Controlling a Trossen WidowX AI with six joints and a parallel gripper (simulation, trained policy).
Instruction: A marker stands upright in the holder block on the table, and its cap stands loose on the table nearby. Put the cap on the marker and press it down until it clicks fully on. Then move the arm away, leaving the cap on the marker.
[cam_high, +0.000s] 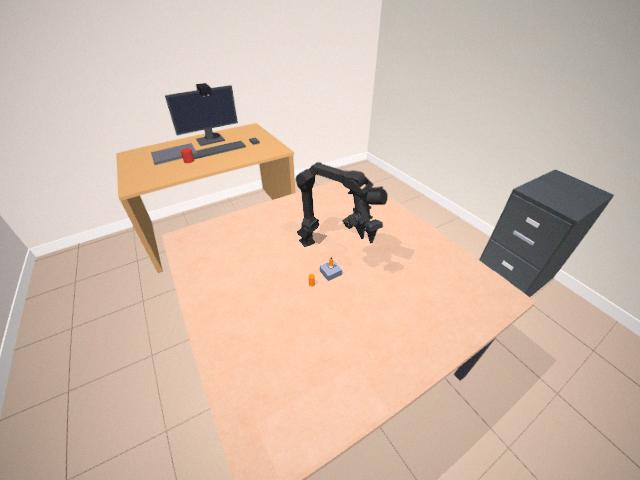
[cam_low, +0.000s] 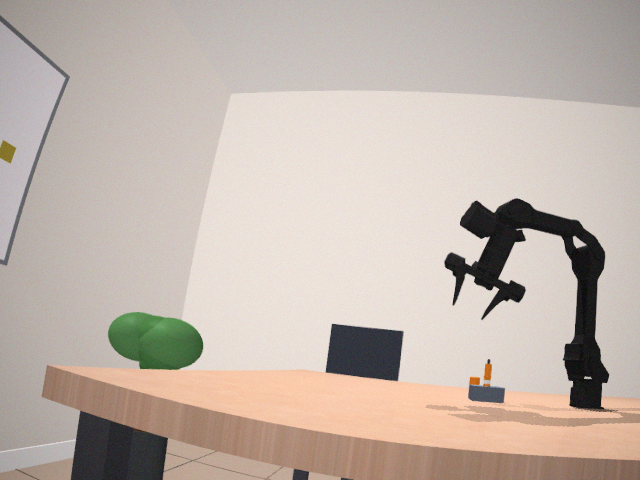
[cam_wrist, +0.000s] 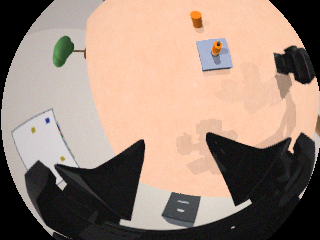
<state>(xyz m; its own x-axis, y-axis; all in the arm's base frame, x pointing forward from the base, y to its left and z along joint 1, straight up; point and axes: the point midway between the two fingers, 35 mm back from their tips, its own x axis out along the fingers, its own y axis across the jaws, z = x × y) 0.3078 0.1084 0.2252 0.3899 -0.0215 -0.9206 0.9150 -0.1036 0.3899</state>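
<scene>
Right now the orange cap is 6 cm behind my gripper tip, 23 cm to the right of it and 17 cm below it. The rest, counted from my gripper tip: marker (8 cm behind, 12 cm to the right, 12 cm below); holder block (8 cm behind, 12 cm to the right, 18 cm below).
</scene>
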